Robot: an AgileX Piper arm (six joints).
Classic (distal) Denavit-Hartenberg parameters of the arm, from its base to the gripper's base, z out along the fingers. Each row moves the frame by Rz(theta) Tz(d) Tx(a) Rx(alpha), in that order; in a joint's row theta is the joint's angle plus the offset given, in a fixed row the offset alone. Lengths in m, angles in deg.
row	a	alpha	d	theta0
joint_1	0	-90	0.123	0
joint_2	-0.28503	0	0	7.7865
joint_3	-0.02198	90	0	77.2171
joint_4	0	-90	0.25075	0
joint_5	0	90	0	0
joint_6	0	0	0.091	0
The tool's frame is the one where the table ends.
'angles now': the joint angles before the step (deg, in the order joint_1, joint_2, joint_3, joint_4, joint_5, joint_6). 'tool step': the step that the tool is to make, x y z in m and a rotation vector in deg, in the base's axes. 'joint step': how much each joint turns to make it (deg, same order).
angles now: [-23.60 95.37 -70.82 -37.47 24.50 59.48]
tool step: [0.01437 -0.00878 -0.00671 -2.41 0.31 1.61]
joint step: [-0.35 3.43 -2.46 -3.40 -1.94 0.59]
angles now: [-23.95 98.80 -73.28 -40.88 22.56 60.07]
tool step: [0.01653 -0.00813 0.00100 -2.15 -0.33 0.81]
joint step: [0.00 3.37 -4.32 -2.10 -0.25 0.11]
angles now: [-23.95 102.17 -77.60 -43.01 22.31 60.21]
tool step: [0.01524 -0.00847 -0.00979 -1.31 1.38 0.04]
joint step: [0.00 4.03 -3.52 -2.25 0.55 0.63]
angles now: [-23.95 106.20 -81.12 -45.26 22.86 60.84]
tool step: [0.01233 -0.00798 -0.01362 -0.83 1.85 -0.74]
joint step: [0.00 3.86 -2.85 -2.52 1.12 1.49]
